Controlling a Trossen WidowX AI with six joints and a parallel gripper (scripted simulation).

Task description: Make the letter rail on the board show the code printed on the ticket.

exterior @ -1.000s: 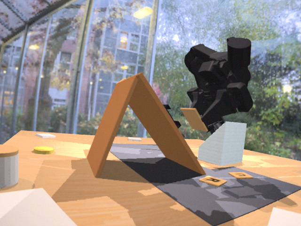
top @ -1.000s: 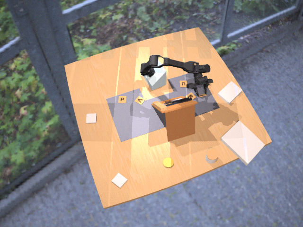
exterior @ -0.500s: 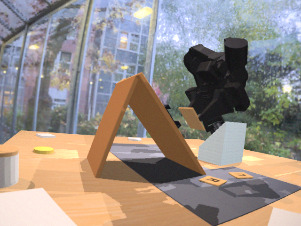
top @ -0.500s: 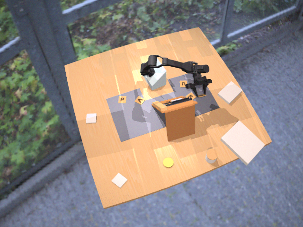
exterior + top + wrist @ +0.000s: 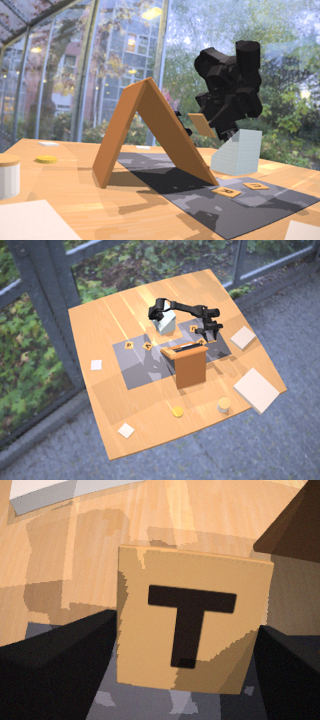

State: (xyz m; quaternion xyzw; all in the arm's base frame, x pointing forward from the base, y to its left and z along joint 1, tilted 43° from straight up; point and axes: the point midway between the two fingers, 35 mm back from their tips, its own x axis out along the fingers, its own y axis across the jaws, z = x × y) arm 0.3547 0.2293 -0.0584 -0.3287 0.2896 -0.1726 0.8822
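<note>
Now: the white ticket 80 mm behind my gripper tip, 140 mm to the right of it and 80 mm below it. Also, from my gripper tip: t tile (right at my gripper tip); grey mat (180 mm behind, 210 mm to the right, 170 mm below).
</note>
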